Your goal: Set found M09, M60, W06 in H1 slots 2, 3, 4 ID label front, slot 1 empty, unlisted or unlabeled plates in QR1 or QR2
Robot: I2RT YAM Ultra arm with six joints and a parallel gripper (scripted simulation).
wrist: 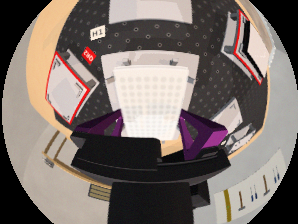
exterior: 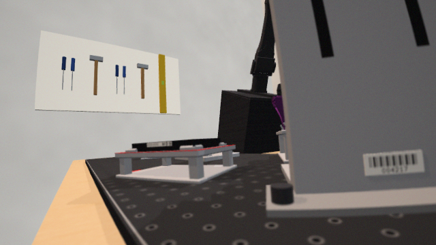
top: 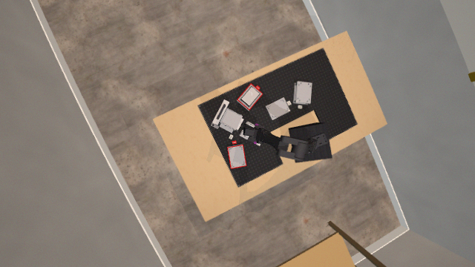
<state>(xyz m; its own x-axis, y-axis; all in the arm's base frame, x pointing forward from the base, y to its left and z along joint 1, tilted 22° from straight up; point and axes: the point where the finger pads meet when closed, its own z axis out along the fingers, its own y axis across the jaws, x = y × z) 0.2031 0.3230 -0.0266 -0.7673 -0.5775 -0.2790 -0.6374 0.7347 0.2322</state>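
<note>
My gripper is now right at the white well plate. From my hand the other things lie so: plate hotel H1 (20 cm ahead, 17 cm to the left, 8 cm above); red-rimmed nest (18 cm to the left, 11 cm behind, 3 cm below); black-sided plate (26 cm ahead, 8 cm to the right, 2 cm below).
</note>
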